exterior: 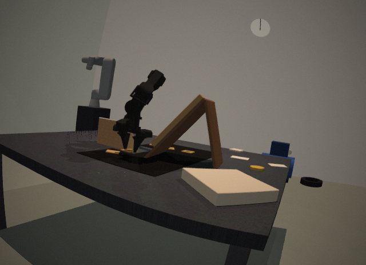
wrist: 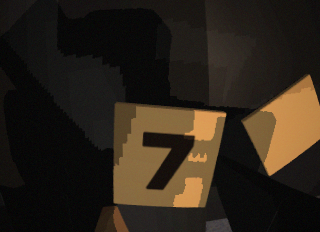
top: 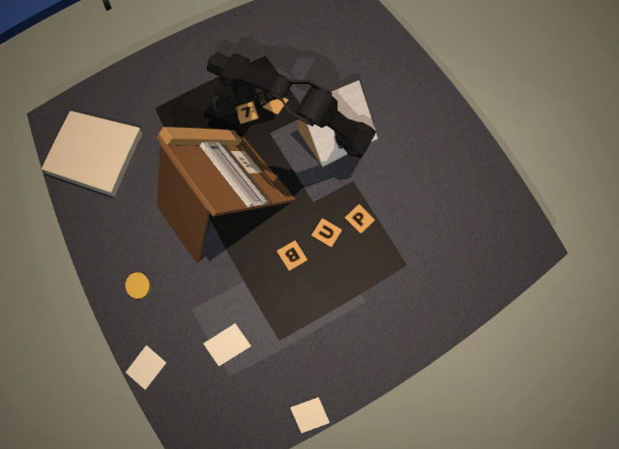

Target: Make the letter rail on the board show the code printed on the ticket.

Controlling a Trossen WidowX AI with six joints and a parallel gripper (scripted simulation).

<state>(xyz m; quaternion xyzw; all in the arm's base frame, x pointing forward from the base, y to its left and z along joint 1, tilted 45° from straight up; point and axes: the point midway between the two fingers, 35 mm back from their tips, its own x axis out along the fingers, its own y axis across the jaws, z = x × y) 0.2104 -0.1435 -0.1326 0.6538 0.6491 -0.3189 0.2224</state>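
Now: gripper tip 8 cm short of the white ticket, 16 cm to the right of it and 5 cm below it. Also, from my gripper tip: dark mat: 1 cm behind, 20 cm to the left, 3 cm below; then cream slab: 47 cm ahead, 13 cm to the right, 1 cm below; then letter tile: right at my gripper tip.
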